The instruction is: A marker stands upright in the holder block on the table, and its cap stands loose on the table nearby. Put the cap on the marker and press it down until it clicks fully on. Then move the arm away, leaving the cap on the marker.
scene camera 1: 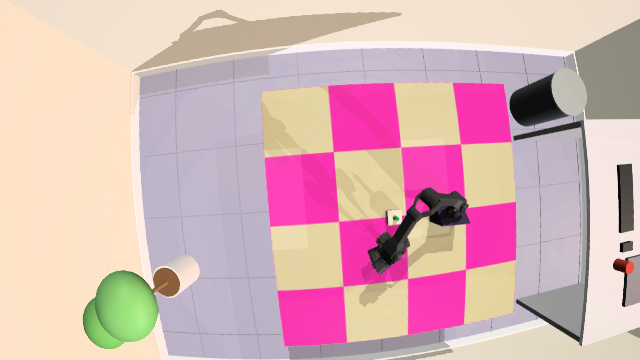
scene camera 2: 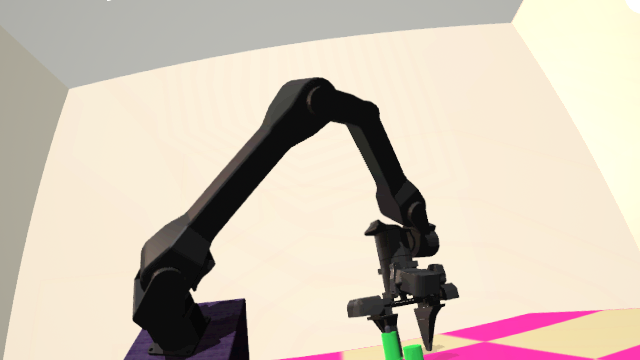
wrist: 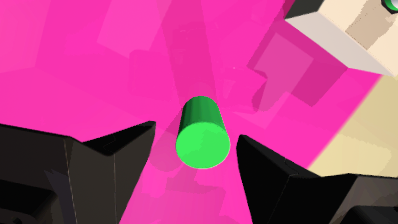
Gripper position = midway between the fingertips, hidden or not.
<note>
In view: my gripper [wrist: 197, 135] and a green cap [wrist: 202, 142].
</note>
